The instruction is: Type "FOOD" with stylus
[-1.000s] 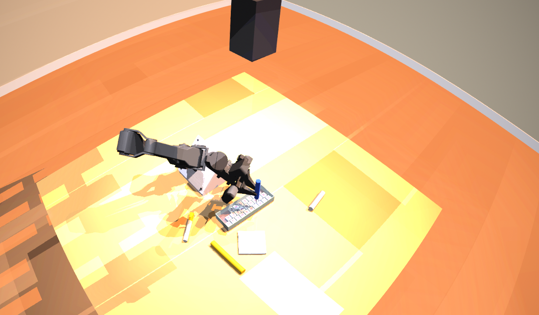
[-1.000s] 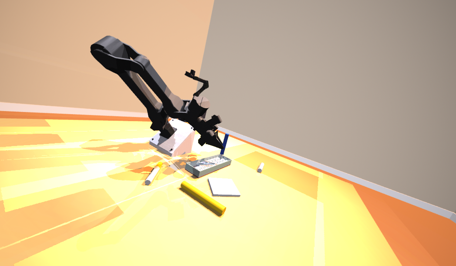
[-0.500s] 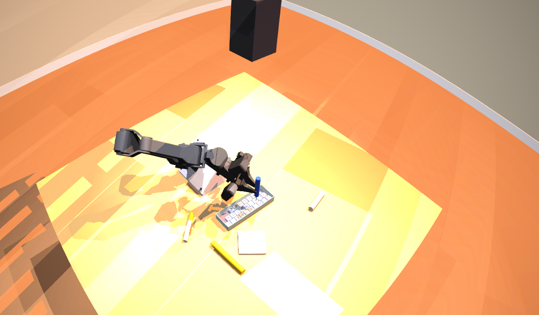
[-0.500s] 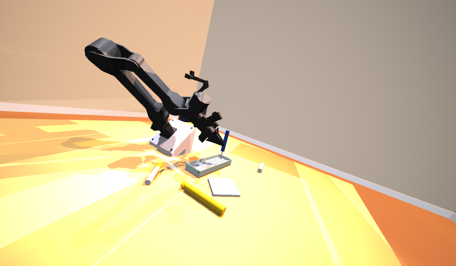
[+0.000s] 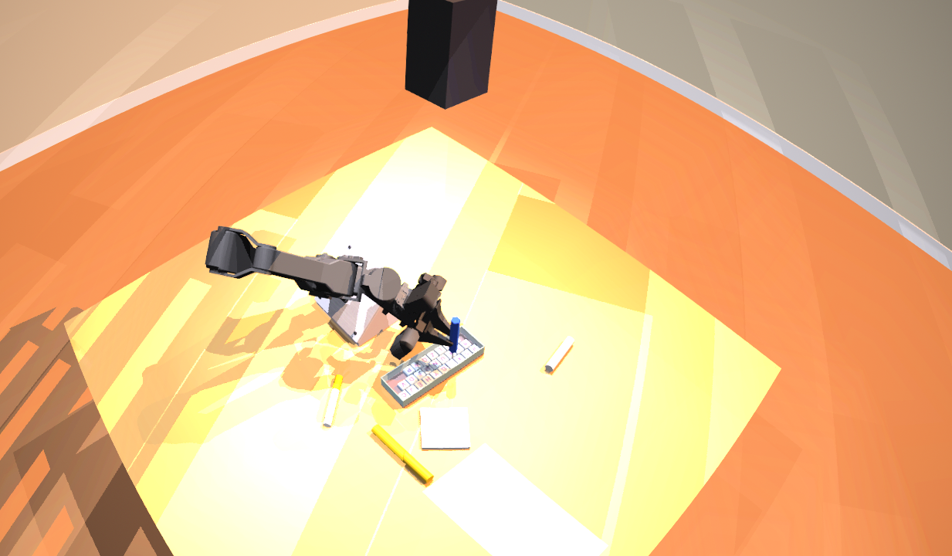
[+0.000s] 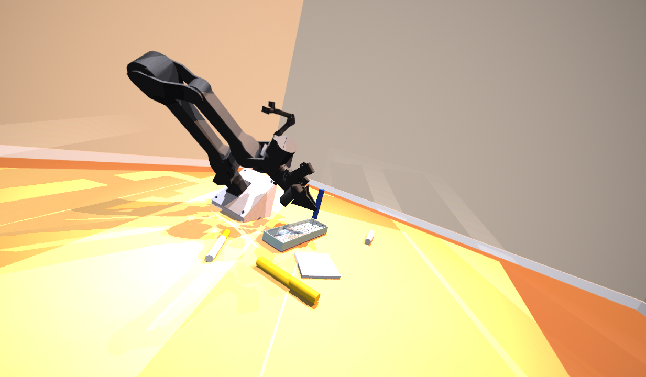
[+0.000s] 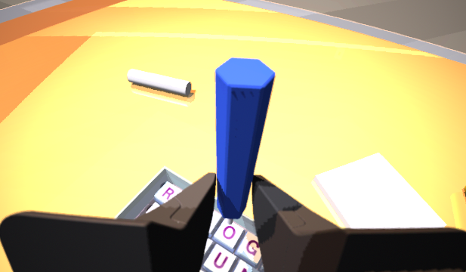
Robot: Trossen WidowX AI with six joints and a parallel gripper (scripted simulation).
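The white pad lies 120 mm to the right of my gripper tip, 100 mm ahead of it and 90 mm below it. The rest, counted from my gripper tip: white cylinder: 190 mm to the left, 140 mm ahead, 80 mm below; then blue stylus: 20 mm below; then yellow cylinder: 220 mm to the right, 80 mm below, 80 mm ahead.
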